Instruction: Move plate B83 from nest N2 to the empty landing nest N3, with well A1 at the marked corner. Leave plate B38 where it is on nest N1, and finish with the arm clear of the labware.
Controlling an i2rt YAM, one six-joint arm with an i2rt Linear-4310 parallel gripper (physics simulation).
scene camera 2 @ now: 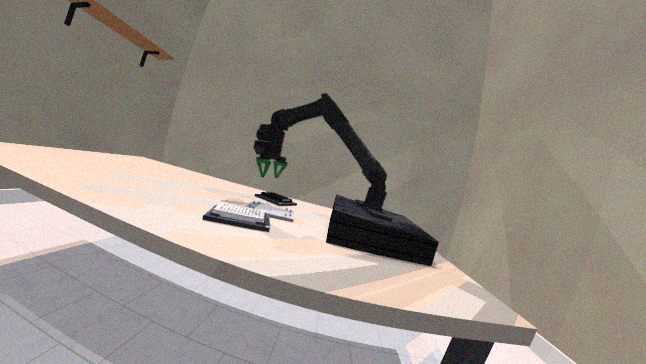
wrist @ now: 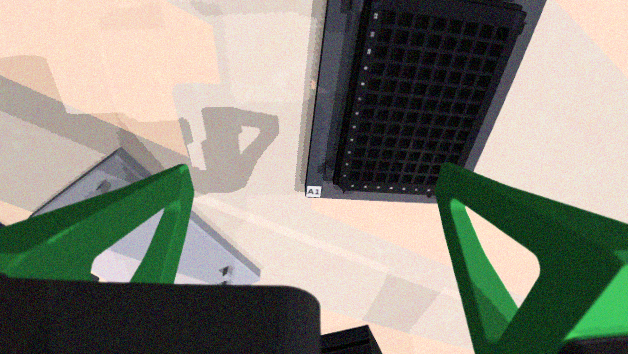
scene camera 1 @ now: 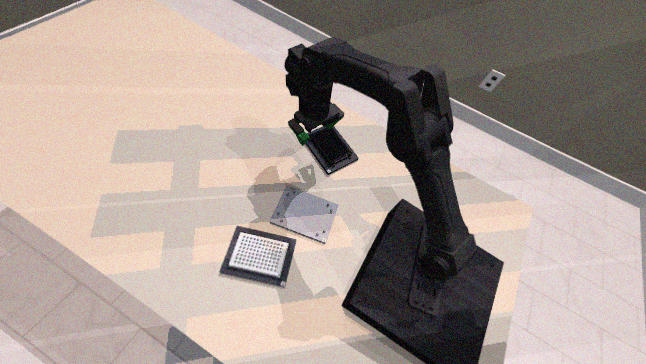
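Note:
Black plate B83 (scene camera 1: 331, 142) (scene camera 2: 280, 197) (wrist: 415, 105) lies in a dark nest N2 (scene camera 1: 342, 167) (wrist: 327, 125); the nest's A1 tag (wrist: 313, 191) shows at a near corner in the wrist view. White plate B38 (scene camera 1: 258, 254) (scene camera 2: 240, 210) sits in dark nest N1 (scene camera 1: 252, 280) (scene camera 2: 235, 221). The pale landing nest N3 (scene camera 1: 305, 215) (scene camera 2: 279, 213) (wrist: 200, 245) lies between them, with small posts and no plate. My gripper (scene camera 1: 320, 131) (scene camera 2: 270, 175) (wrist: 314, 177) is open and empty above the table, near B83's A1-tag end. Its right finger overlaps B83's near edge in the wrist view. The plate labels are unreadable.
The black arm base (scene camera 1: 390, 280) (scene camera 2: 382, 230) stands on the table (scene camera 1: 60, 125) (scene camera 2: 200, 245), beside N3 in scene camera 1. A wall shelf (scene camera 2: 122, 30) hangs at the upper left in scene camera 2. Gripper and arm shadows cross the table.

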